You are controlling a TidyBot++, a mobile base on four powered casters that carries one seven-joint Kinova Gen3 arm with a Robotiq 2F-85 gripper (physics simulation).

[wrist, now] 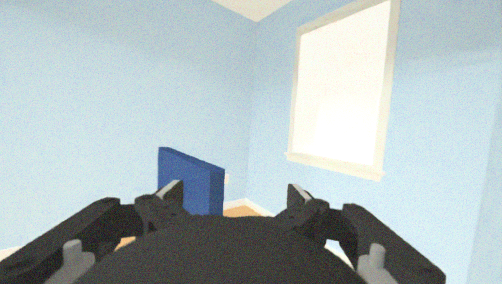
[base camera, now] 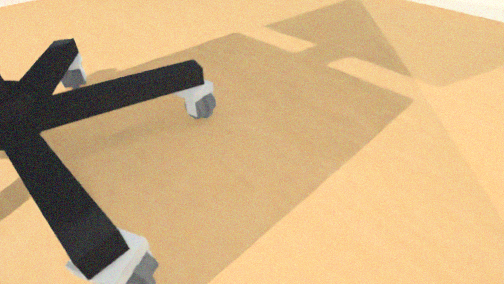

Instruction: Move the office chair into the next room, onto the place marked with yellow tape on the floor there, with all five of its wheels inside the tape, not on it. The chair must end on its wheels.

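Frame: origin at the arm's base, x back, y right, z up, level; metres.
Seen in the pictures: gripper, between the fingertips: (wrist: 236, 193).
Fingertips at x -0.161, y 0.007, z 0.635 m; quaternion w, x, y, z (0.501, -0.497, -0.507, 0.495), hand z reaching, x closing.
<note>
Offsets run from my fingertips to a thing's top centre. "*": to the spot under its first point. Level surfaces: height alone.
The office chair's black star base {* dx -0.385, dy -0.184, dz -0.939 m} (base camera: 125, 95) stands on its wheels at the left of the base camera view. Three of its legs show there, with grey casters on the floor; the rest is cut off by the left edge. The chair's blue backrest (wrist: 187, 177) is upright in the wrist view, left of centre, beyond the left finger, which overlaps its lower part. My gripper (wrist: 236, 193) is open, with nothing between its fingertips, and is apart from the backrest. The seat is hidden or out of view. The yellow tape does not show in either view.
The wooden floor {dz -1.031 m} (base camera: 300, 225) carries broad shadows, one around the chair's base. A white baseboard (base camera: 480, 10) runs along the far right. Light blue walls (wrist: 100, 100) meet in a corner behind the backrest, and a bright window {* dx -1.390, dy +0.798, dz +0.397 m} (wrist: 340, 90) is in the right wall.
</note>
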